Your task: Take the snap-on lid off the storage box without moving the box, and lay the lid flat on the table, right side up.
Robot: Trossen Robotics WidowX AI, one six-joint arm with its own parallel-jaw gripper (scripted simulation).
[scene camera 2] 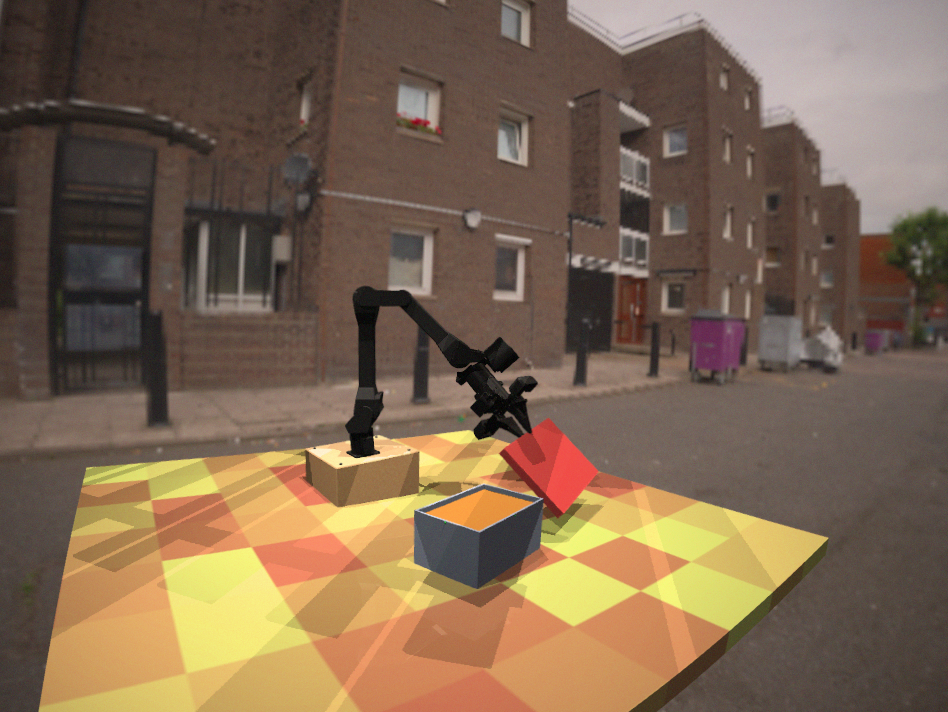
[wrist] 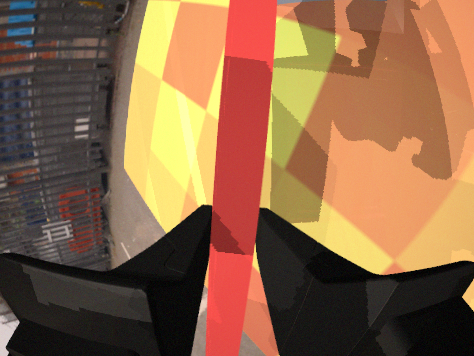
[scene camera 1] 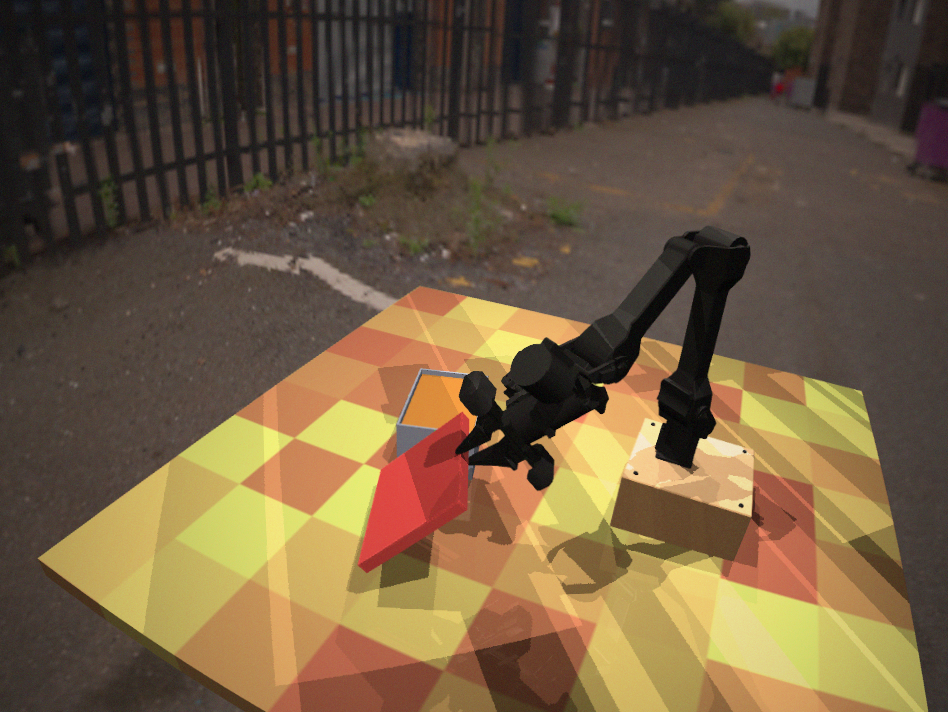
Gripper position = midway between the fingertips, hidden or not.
Note:
My gripper (scene camera 1: 460,457) holds a red lid (scene camera 1: 427,486). I also see a grey-blue storage box (scene camera 2: 472,537).
The red lid is seen too in scene camera 2 (scene camera 2: 550,464) and in the wrist view (wrist: 246,85). My gripper also shows in scene camera 2 (scene camera 2: 527,436) and in the wrist view (wrist: 233,216).

